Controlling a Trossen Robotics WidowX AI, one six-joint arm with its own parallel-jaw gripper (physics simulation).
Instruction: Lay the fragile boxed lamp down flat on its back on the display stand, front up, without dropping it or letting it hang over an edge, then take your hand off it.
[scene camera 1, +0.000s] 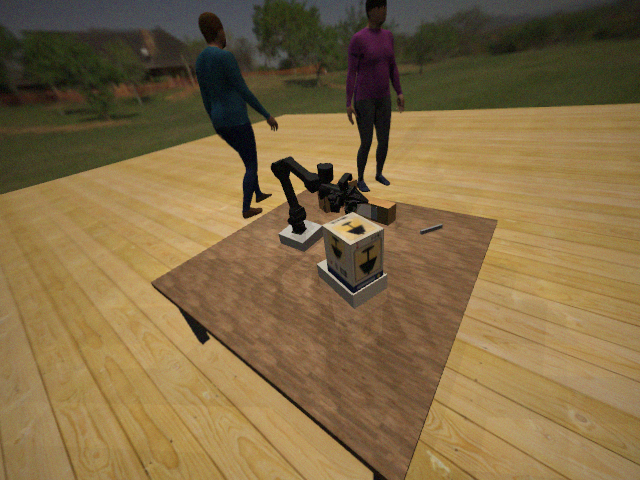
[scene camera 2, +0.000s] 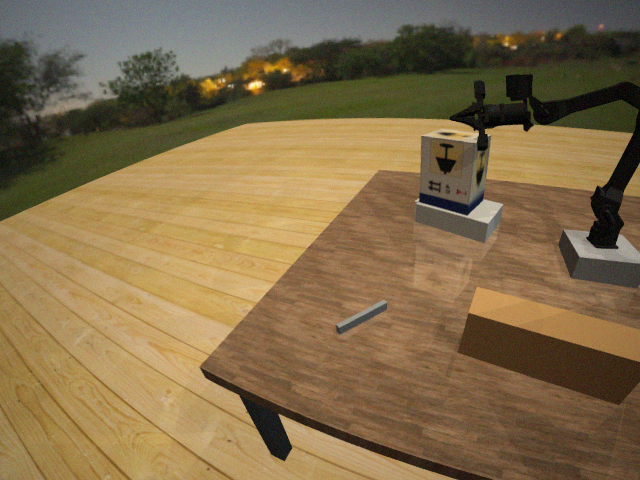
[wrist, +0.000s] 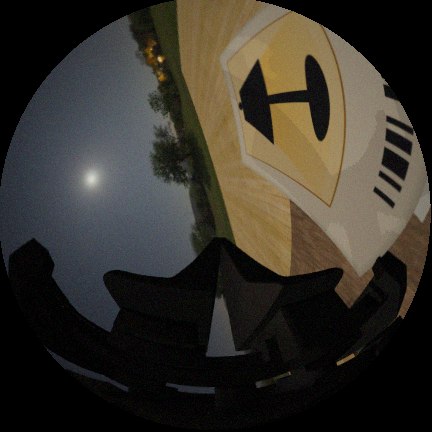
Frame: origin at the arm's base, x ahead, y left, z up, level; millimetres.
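Seen in the pictures: gripper, between the fingertips: (scene camera 1: 368, 201) (scene camera 2: 449, 118) (wrist: 218, 242); arm's base, origin of its link: (scene camera 1: 299, 230) (scene camera 2: 601, 243).
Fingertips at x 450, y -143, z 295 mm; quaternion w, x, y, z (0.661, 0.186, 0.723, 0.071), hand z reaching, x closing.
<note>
Pixels of each thing's top centre, then the offset from my fingertips to it. Level surfaces: height alone.
- brown cardboard box, centre of its top: (scene camera 2: 555, 321) (scene camera 1: 370, 199) dx -167, dy +513, dz -250 mm
- small grey bar, centre of its top: (scene camera 2: 362, 313) (scene camera 1: 431, 227) dx +191, dy +441, dz -338 mm
- table's, height of its surface: dz -361 mm
The boxed lamp (scene camera 1: 353, 250) (scene camera 2: 451, 171) (wrist: 354, 193) is a white and yellow carton with black lamp pictures. It stands upright on the low white display stand (scene camera 1: 356, 295) (scene camera 2: 461, 224) in the middle of the table. My gripper (scene camera 1: 360, 202) (scene camera 2: 456, 115) (wrist: 218, 242) is shut and empty. It is turned on its side and points level. It hovers just behind the carton's top edge and a little above it. I cannot tell whether the fingertips touch the carton.
A brown cardboard box (scene camera 1: 385, 210) (scene camera 2: 509, 329) lies behind the stand, beside the arm. A small grey bar (scene camera 1: 431, 229) (scene camera 2: 361, 316) lies near the table's (scene camera 1: 294, 343) (scene camera 2: 390, 390) edge. The arm's base (scene camera 1: 300, 236) stands left of the stand. Two people (scene camera 1: 228, 105) (scene camera 1: 372, 71) stand beyond the table.
</note>
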